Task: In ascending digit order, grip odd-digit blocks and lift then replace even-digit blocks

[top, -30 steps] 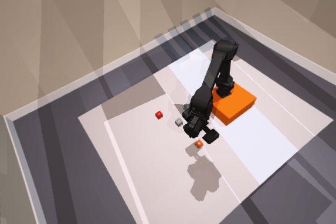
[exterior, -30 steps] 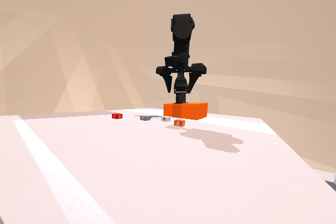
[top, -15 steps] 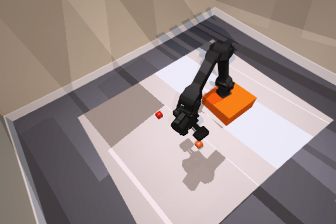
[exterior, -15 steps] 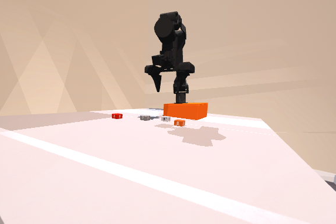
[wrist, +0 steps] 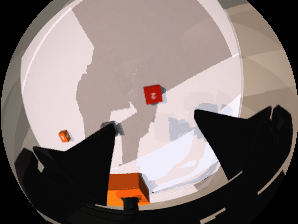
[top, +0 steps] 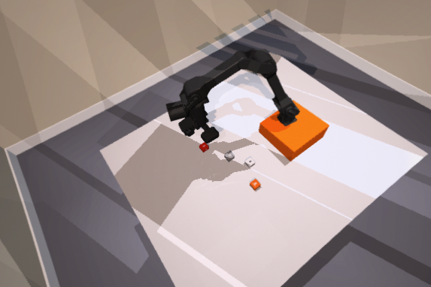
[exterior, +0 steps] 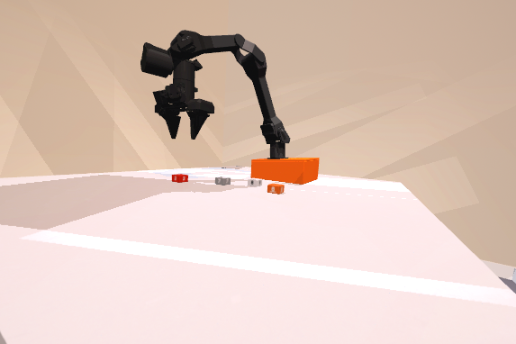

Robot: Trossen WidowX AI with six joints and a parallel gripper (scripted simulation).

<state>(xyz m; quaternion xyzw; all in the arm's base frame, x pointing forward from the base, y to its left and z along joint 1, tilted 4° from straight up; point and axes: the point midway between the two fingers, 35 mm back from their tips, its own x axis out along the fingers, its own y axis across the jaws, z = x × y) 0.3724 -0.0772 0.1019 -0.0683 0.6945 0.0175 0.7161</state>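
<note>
The red block lies 11 cm below my gripper tip and 1 cm to the right of it. From my gripper tip the other things lie so: grey block (11 cm below, 9 cm to the left, 8 cm behind); orange block (26 cm to the left, 11 cm below, 10 cm behind); white block (16 cm to the left, 14 cm behind, 11 cm below).
</note>
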